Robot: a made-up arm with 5 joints.
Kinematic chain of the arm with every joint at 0, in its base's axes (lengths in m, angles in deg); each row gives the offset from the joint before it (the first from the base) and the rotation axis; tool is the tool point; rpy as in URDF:
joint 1: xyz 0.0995 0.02 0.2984 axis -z
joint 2: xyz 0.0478 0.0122 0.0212 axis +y
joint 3: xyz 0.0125 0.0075 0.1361 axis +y
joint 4: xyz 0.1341 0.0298 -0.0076 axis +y
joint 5: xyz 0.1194 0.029 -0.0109 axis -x
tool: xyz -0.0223 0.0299 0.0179 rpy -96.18 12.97 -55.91
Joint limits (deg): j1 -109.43..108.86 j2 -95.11..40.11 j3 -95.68..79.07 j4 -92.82..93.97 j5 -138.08..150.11
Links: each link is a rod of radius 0.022 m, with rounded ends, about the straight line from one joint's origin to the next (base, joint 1, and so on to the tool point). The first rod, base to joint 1, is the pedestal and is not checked.
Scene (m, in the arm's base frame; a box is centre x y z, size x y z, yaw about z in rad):
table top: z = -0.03
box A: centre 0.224 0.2 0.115 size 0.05 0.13 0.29 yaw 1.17
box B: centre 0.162 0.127 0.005 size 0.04 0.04 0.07 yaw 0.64
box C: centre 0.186 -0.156 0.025 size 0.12 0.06 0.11 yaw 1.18
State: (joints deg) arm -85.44 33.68 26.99 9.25 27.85
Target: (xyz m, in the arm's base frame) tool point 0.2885 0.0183 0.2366
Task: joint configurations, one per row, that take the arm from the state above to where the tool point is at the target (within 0.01 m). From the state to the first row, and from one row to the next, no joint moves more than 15 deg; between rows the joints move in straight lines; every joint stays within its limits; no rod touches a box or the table.
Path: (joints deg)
1: -82.04 22.71 12.21 21.37 20.17
2: -78.65 11.75 -2.56 33.50 12.48
3: -75.25 0.78 -17.34 45.62 4.80
4: -71.85 -10.19 -32.11 57.74 -2.89
5: -58.21 -7.39 -22.62 54.18 2.00
6: -44.56 -4.59 -13.13 50.63 6.88
7: -30.92 -1.79 -3.64 47.07 11.77
8: -17.27 1.01 5.85 43.51 16.66
9: -3.63 3.81 15.34 39.95 21.54
10: 10.02 6.61 24.83 36.39 26.43
11: 23.66 9.41 34.32 32.83 31.31
12: 37.31 12.21 43.81 29.27 36.20

